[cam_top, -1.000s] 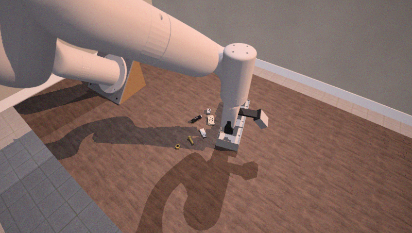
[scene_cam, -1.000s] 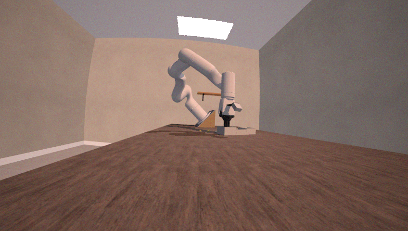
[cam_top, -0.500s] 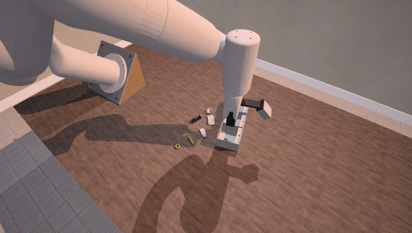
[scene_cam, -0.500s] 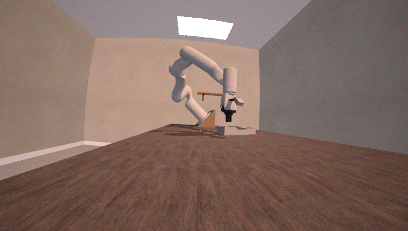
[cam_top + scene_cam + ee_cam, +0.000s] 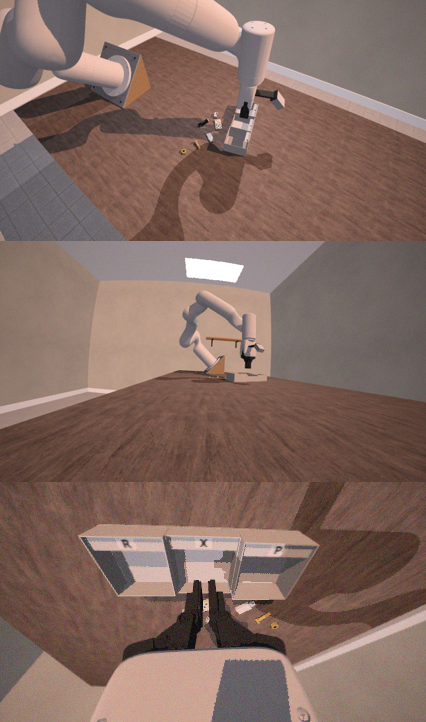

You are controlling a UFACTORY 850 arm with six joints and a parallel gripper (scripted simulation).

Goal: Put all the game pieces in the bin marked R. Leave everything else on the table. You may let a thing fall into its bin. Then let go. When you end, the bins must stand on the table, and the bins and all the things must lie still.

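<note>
My gripper is now 7 cm above the bin. The rest, counted from my hand: domino (9 cm below, 9 cm behind, 4 cm to the right); white usb stick (11 cm to the right, 9 cm below, 8 cm behind); black marker-like stick (15 cm behind, 9 cm below, 6 cm to the right).
</note>
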